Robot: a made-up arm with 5 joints.
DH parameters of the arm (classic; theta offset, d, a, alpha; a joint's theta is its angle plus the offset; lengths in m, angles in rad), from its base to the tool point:
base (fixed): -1.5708 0.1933 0 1.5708
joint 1: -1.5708 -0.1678 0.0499 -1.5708
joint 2: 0 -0.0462 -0.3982 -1.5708
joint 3: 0 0.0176 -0.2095 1.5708
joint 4: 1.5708 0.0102 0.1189 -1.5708
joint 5: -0.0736 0 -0.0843 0
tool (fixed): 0.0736 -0.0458 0 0
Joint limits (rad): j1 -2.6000..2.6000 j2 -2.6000..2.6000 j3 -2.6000..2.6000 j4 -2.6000..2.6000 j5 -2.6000..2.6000
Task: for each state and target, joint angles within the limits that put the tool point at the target. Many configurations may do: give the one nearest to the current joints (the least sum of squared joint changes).
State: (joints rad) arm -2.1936 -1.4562 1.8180 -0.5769 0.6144
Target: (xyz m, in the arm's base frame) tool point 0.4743 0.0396 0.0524
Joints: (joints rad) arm -2.6000 -0.9529 1.6099 -0.2023 0.6385
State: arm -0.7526 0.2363 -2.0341 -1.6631 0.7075
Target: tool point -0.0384 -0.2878 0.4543
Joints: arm -1.4086 0.4306 -1.8190 -1.6089 0.8491
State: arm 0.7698 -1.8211 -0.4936 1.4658 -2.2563
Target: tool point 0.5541 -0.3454 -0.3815
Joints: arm 0.9982 -2.3616 -0.6046 1.2643 -2.1946
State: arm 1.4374 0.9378 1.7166 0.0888 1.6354
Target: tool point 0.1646 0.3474 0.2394
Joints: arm 1.8750 0.4533 1.4306 0.1401 1.8416
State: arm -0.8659 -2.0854 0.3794 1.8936 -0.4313
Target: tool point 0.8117 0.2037 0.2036
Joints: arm -1.1749 -1.6925 -0.0657 1.7546 -0.3557
